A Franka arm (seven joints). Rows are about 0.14 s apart.
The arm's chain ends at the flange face. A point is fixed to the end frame.
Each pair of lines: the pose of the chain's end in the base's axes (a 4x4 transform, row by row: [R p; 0 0 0 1], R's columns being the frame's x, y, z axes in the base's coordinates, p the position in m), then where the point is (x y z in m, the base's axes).
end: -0.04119, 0.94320, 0.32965, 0.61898; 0.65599, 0.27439, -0.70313, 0.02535; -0.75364, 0.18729, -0.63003, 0.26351; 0, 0, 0, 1
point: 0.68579 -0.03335 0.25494
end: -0.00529, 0.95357, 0.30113, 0.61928; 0.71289, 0.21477, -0.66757, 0.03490; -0.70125, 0.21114, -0.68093, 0.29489; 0, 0, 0, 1
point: 0.68335 -0.02604 0.28208
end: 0.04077, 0.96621, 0.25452, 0.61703; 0.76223, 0.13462, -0.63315, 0.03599; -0.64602, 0.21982, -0.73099, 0.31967; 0, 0, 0, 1
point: 0.67687 -0.02793 0.30189
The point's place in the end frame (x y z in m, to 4 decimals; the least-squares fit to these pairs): -0.0348 0.0453 0.0687
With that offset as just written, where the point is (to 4 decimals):
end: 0.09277, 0.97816, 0.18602, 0.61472; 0.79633, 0.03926, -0.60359, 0.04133; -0.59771, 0.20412, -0.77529, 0.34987; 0, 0, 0, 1
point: 0.6686 -0.0261 0.3267
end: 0.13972, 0.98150, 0.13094, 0.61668; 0.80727, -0.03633, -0.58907, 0.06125; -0.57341, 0.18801, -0.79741, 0.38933; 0, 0, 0, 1
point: 0.6653 -0.0090 0.3630
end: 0.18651, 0.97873, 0.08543, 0.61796; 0.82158, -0.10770, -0.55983, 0.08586; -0.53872, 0.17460, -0.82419, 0.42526; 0, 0, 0, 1
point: 0.6617 0.0139 0.3953
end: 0.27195, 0.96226, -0.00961, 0.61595; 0.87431, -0.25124, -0.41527, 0.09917; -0.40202, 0.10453, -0.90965, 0.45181; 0, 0, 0, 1
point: 0.6494 0.0288 0.4080
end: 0.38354, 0.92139, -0.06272, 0.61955; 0.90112, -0.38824, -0.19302, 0.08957; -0.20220, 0.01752, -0.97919, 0.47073; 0, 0, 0, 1
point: 0.6436 0.0274 0.4113
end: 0.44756, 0.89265, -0.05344, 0.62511; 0.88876, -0.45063, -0.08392, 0.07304; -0.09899, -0.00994, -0.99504, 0.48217; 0, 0, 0, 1
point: 0.6463 0.0159 0.4168
